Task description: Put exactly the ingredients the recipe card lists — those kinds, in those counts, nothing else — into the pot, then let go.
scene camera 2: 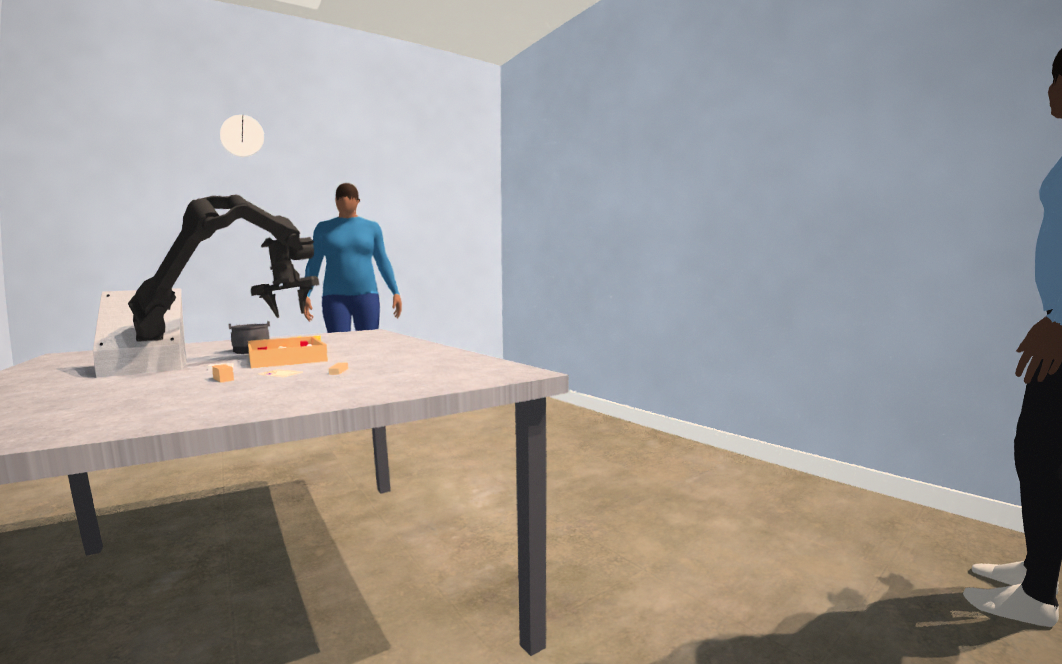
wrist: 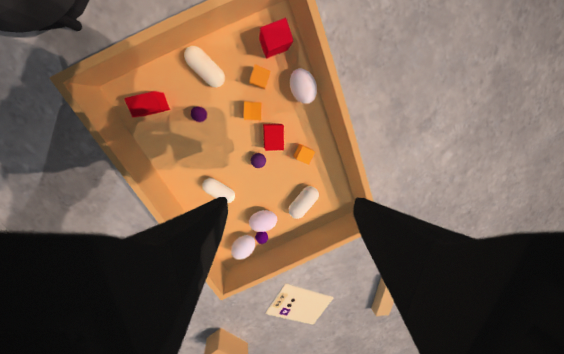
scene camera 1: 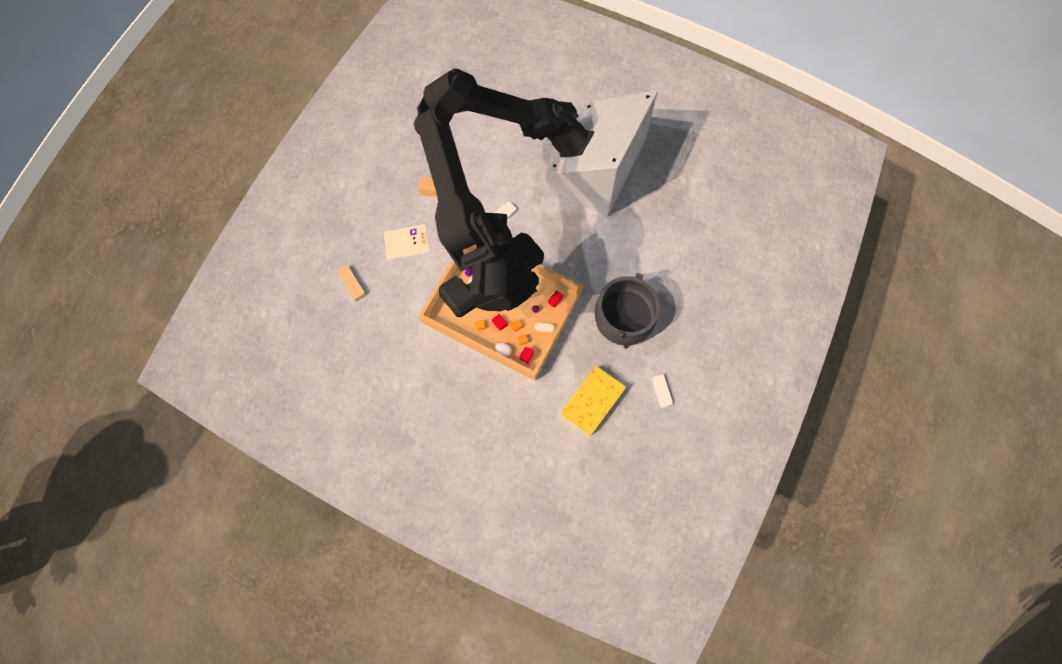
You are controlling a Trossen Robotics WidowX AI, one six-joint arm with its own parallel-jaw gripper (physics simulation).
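Frame: origin at the arm's base, x right, y ahead, z up, level; millimetres.
Seen in the pictures: gripper, fingertip midpoint: (scene camera 2: 290, 315) (wrist: 291, 205); arm's base, origin of the base link: (scene camera 2: 150, 331) (scene camera 1: 577, 144).
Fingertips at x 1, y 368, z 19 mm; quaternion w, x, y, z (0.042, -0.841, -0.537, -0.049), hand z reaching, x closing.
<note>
Offsets run from my fingertips to a thing's top centre.
My gripper (scene camera 2: 290, 314) (wrist: 291, 205) is open and empty, pointing down above the wooden tray {dx -8, dy -20, dz -77 mm} (scene camera 1: 477, 348) (scene camera 2: 287, 357) (wrist: 346, 130). In the wrist view the tray holds three red blocks {dx -20, dy +11, dz -101 mm} (wrist: 273, 137), three small orange cubes {dx -52, dy +3, dz -100 mm} (wrist: 252, 110), three purple balls {dx -4, dy -13, dz -100 mm} (wrist: 258, 160), three white capsules {dx -102, dy -18, dz -98 mm} (wrist: 204, 66) and three pale egg shapes {dx -52, dy +57, dz -92 mm} (wrist: 303, 86). One purple ball touches or nearly touches two eggs. The recipe card {dx +236, dy -59, dz -121 mm} (scene camera 1: 397, 244) (wrist: 310, 304) has a purple symbol, dark dots and small marks, too small to read surely. The dark pot {dx -232, dy -107, dz -27 mm} (scene camera 1: 626, 309) (scene camera 2: 250, 338) (wrist: 35, 15) looks empty in scene camera 1.
A yellow sponge {dx -249, dy +70, dz -92 mm} (scene camera 1: 593, 400) and a white block {dx -361, dy -8, dz -110 mm} (scene camera 1: 662, 390) lie near the pot. Another white block {dx +85, dy -197, dz -110 mm} (scene camera 1: 507, 209) lies beside the arm. Wooden blocks {dx +242, dy -188, dz -92 mm} (scene camera 1: 351, 282) (scene camera 2: 223, 373) (wrist: 226, 342) lie around the card. The arm's grey base (scene camera 1: 614, 133) (scene camera 2: 140, 356) stands on the table.
</note>
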